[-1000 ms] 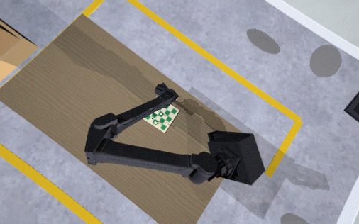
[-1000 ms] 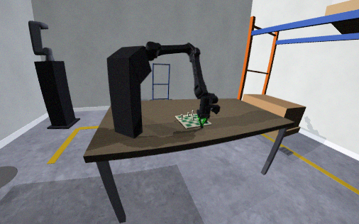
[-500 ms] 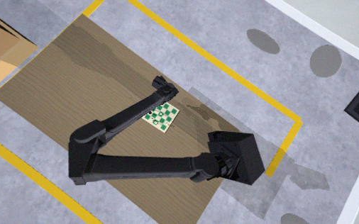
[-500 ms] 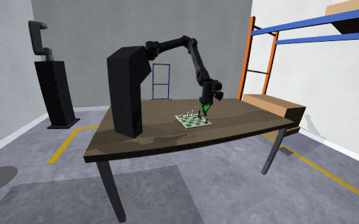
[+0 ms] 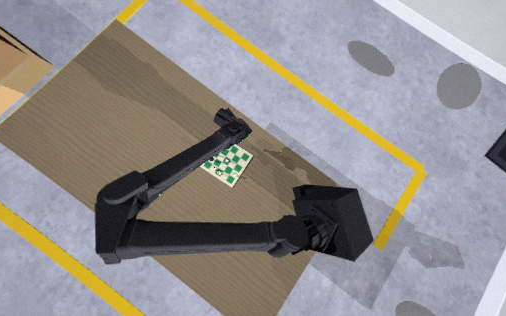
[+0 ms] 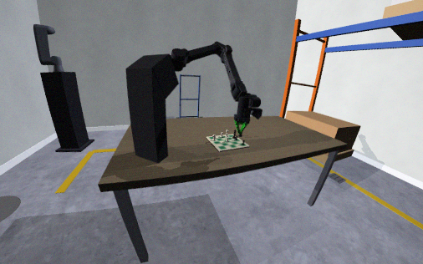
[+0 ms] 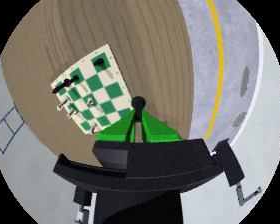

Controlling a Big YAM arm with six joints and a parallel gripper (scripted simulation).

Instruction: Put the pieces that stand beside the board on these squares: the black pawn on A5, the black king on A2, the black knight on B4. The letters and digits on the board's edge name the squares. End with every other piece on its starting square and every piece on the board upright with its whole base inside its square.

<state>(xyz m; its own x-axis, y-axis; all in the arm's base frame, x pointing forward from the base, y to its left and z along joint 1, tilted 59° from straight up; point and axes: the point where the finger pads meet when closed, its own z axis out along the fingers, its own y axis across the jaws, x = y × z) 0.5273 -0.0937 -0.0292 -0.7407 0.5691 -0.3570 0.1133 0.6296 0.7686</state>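
The chessboard is 2 cm behind my hand, 13 cm to the left of it and 12 cm below it.
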